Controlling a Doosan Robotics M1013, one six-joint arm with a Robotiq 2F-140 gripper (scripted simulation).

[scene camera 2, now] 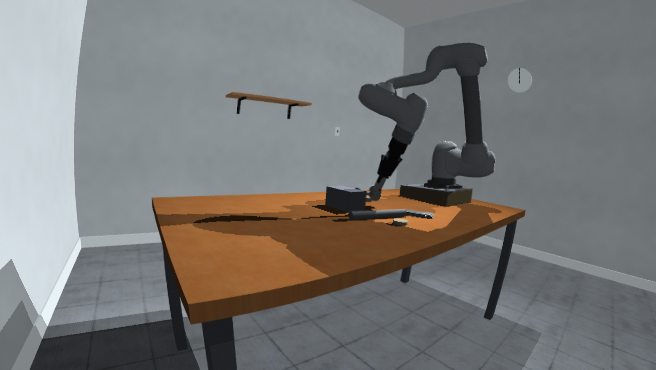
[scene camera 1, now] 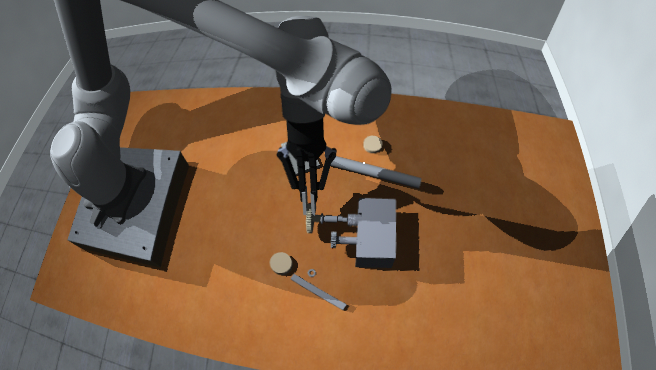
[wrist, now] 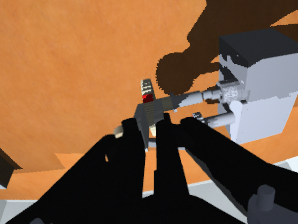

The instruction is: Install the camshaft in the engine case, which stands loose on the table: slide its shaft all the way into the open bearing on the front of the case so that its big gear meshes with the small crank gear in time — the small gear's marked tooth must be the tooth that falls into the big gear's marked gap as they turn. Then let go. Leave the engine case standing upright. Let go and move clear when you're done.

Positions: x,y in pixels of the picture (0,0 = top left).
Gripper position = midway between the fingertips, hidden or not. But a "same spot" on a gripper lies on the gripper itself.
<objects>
gripper: scene camera 2; scene camera 1 309,211; wrist
same spot on gripper: (wrist: pixel 249 182) = (scene camera 2: pixel 386 161)
</objects>
